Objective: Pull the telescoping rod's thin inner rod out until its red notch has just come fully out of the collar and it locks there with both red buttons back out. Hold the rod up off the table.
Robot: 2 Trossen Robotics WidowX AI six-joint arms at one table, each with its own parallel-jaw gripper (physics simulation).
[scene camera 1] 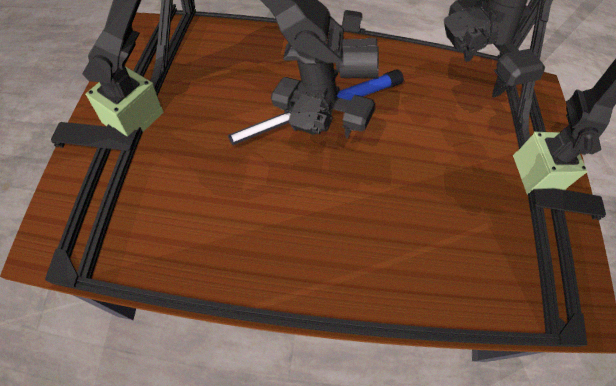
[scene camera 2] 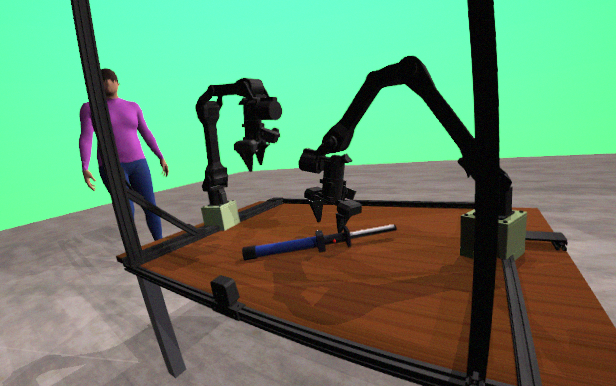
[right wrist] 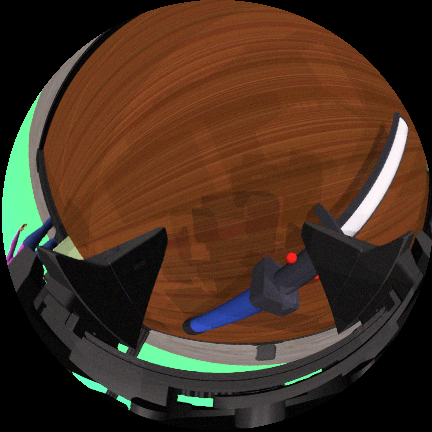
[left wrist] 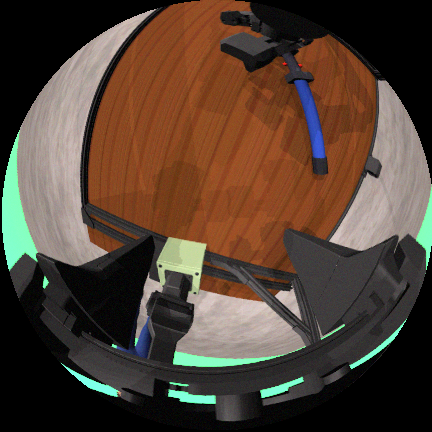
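The rod lies on the table, with its blue tube (scene camera 1: 367, 87) (scene camera 2: 285, 246) (left wrist: 310, 112) (right wrist: 230, 312) at one end and its white inner rod (scene camera 1: 260, 128) (scene camera 2: 375, 231) (right wrist: 377, 185) at the other. The dark collar (right wrist: 296, 277) sits between two flanges. A red button (scene camera 2: 334, 241) (left wrist: 285, 64) (right wrist: 291, 258) stands out from it. The red notch does not show. My right gripper (scene camera 1: 312, 122) (scene camera 2: 330, 224) (right wrist: 236, 232) is open above the collar, hiding part of it in scene camera 1. My left gripper (scene camera 1: 481, 77) (scene camera 2: 255, 167) (left wrist: 219, 239) is open, high and away from the rod.
A dark frame rail (scene camera 1: 310, 315) (scene camera 2: 350, 332) runs along the table edge. Green arm bases (scene camera 1: 122, 112) (scene camera 1: 542, 162) stand at both sides. A small dark block (scene camera 2: 225, 291) sits on the rail near the blue end. A dark upright post (scene camera 2: 484, 125) crosses scene camera 2 in front of the right arm.
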